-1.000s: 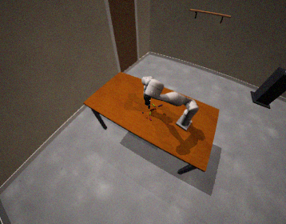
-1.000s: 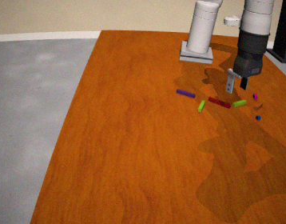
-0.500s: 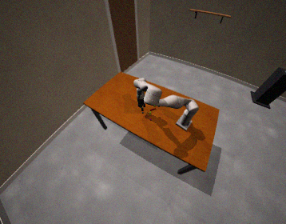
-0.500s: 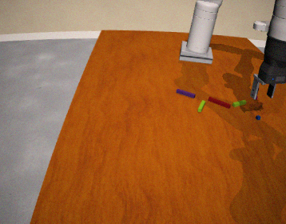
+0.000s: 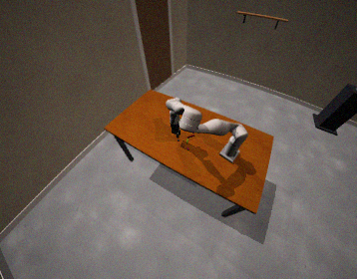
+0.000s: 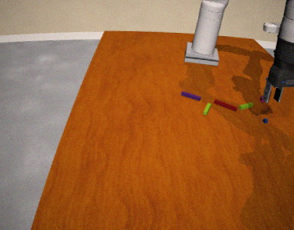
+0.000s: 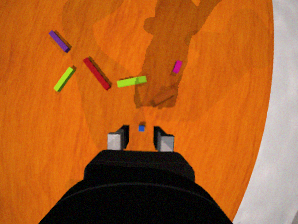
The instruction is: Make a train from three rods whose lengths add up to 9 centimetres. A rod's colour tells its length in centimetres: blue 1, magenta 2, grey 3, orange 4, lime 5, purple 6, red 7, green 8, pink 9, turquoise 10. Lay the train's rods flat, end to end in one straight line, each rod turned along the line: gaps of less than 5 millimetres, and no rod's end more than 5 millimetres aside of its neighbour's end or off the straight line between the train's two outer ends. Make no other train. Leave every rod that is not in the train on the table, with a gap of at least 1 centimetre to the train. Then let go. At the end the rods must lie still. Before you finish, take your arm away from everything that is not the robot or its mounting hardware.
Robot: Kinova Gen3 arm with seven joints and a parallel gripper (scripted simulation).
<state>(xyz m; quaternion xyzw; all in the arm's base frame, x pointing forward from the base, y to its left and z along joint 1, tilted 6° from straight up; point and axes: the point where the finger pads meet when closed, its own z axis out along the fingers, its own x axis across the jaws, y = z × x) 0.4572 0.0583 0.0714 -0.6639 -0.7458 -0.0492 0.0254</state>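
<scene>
The blue rod lies 80 mm below my hand. Also, from my hand: orange rod (80 mm below, 60 mm behind, 30 mm to the left); then red rod (90 mm to the right, 80 mm below, 80 mm behind); then magenta rod (120 mm behind, 80 mm below, 50 mm to the left).
</scene>
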